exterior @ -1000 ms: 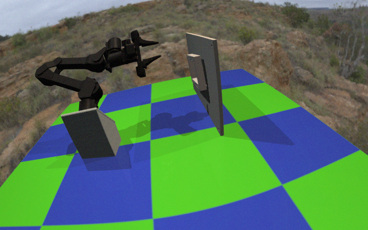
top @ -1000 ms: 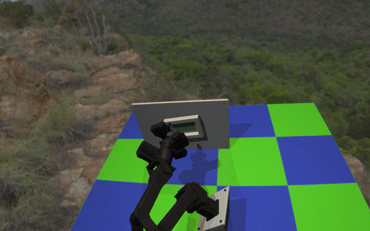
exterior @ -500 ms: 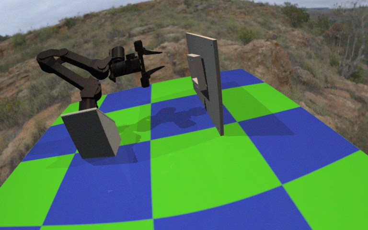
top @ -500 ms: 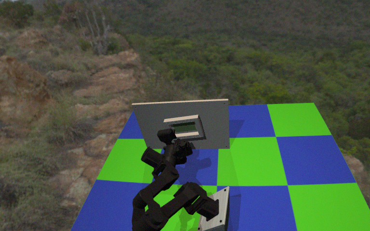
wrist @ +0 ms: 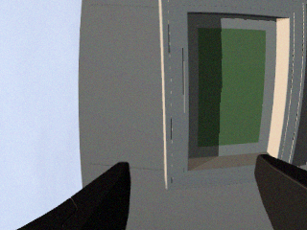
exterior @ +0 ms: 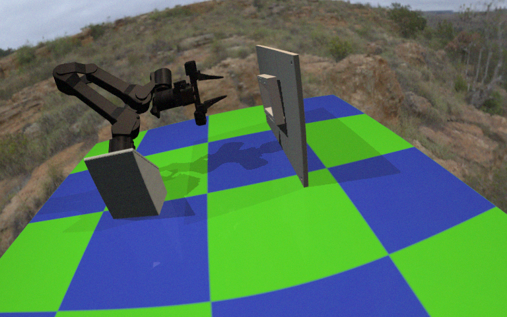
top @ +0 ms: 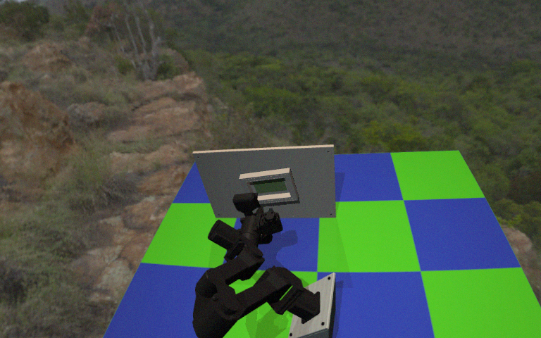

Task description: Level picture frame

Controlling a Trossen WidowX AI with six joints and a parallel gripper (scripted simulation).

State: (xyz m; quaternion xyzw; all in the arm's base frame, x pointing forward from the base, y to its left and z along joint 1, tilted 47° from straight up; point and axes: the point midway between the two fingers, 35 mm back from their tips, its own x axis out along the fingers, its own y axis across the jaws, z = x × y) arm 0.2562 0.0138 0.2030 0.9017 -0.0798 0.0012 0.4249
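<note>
Now: the picture frame 130 mm ahead of my gripper tip, 10 mm to the right of it and 50 mm below it. The rest, counted from my gripper tip: wall panel 140 mm ahead, 70 mm below.
</note>
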